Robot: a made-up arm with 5 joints.
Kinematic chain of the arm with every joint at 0, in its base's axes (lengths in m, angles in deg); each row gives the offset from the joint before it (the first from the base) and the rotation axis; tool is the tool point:
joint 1: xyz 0 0 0.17 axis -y
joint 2: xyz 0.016 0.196 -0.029 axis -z
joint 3: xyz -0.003 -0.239 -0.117 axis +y
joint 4: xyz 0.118 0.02 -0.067 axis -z
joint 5: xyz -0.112 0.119 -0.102 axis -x
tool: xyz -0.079 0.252 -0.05
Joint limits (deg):
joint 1: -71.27..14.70
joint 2: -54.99..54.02
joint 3: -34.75..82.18
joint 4: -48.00..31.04
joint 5: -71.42..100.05
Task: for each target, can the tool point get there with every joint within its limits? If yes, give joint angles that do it. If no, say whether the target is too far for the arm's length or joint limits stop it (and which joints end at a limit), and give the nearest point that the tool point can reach.
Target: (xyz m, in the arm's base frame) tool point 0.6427 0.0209 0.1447
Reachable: no: joint limits stop it (at a limit: joint 1, joint 3, joint 4) | nearest point 0.3752 0.1072 -0.0001 | short by 0.316 m
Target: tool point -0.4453 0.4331 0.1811
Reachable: yes | joints -62.61 39.08 51.44 14.70 56.54
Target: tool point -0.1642 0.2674 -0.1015
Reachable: yes | joints 6.62 -16.83 23.99 -7.39 -11.45
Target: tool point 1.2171 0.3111 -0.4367
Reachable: no: too far | nearest point 0.5285 0.1675 -0.2063 | short by 0.740 m
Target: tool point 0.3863 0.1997 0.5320
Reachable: no: joint limits stop it (at a limit: joint 1, joint 2, joint 3, joint 4, joint 5) | nearest point 0.1707 0.1034 0.2692 | short by 0.353 m
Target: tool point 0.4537 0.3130 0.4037
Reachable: no: joint limits stop it (at a limit: joint 1, joint 3, joint 4) | nearest point 0.2813 0.2542 0.1059 | short by 0.349 m
